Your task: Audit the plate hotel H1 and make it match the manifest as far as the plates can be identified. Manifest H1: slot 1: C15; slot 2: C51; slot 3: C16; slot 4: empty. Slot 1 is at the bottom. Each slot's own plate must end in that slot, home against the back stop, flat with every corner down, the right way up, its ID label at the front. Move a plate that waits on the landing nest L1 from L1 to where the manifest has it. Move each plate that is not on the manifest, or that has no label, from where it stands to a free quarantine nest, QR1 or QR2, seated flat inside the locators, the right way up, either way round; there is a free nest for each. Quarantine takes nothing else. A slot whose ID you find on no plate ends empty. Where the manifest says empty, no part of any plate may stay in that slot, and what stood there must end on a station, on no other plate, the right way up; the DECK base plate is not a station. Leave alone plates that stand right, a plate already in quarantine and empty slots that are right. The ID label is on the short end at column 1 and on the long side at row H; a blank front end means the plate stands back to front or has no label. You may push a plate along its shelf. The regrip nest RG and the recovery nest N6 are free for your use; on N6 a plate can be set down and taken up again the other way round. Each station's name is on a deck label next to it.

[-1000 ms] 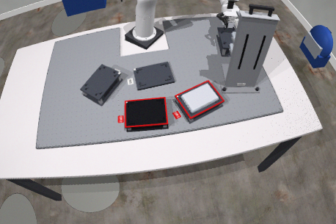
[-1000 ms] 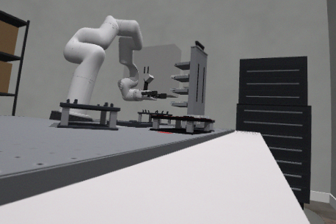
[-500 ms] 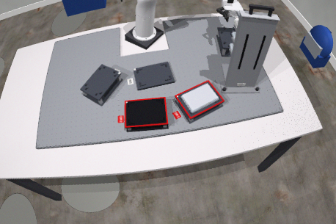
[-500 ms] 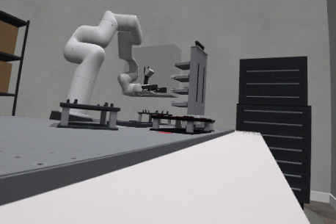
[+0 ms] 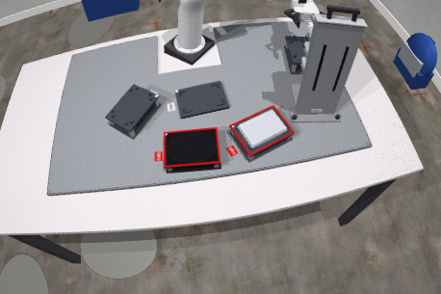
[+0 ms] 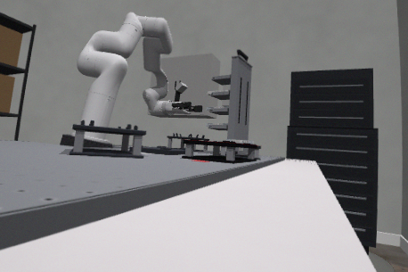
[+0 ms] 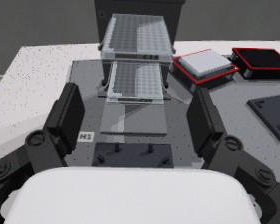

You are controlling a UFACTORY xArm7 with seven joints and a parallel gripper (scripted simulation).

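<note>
Now: hand 150 mm short of the plate labelled C16, 40 mm to the left of it and 60 mm below it. Round my hand: RG label: 130 mm behind, 30 mm to the left, 210 mm below; then H1 label: 120 mm ahead, 70 mm to the left, 210 mm below; then white plate: 270 mm ahead, 270 mm to the right, 160 mm below.
</note>
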